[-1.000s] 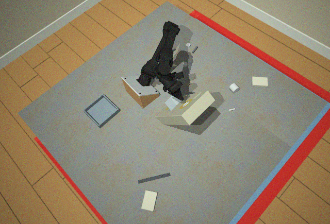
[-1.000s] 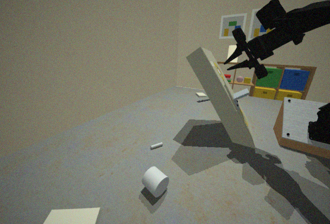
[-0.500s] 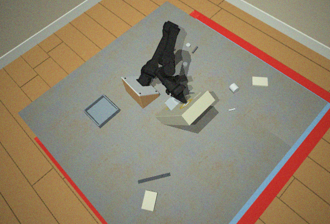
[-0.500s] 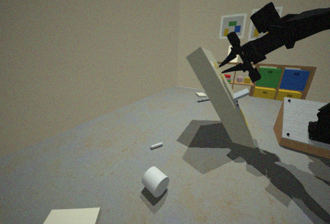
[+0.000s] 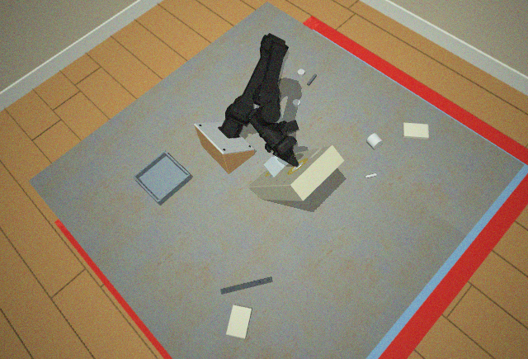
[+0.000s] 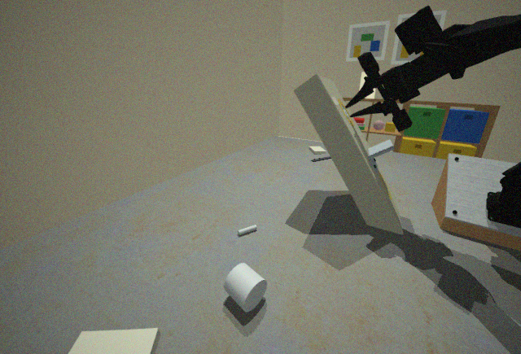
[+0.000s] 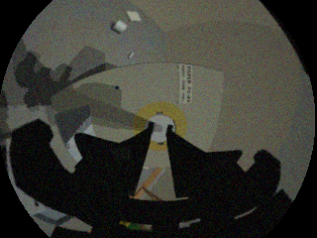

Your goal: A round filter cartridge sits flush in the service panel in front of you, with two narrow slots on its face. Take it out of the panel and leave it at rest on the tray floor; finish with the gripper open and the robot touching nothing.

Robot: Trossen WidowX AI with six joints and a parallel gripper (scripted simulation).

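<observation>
The round filter cartridge is 20 mm ahead of my gripper tip and 10 mm below it. From my gripper tip the other things lie so: grey-blue tray: 390 mm behind, 320 mm to the right, 230 mm below; cream service panel: 90 mm below, 30 mm behind.
</observation>
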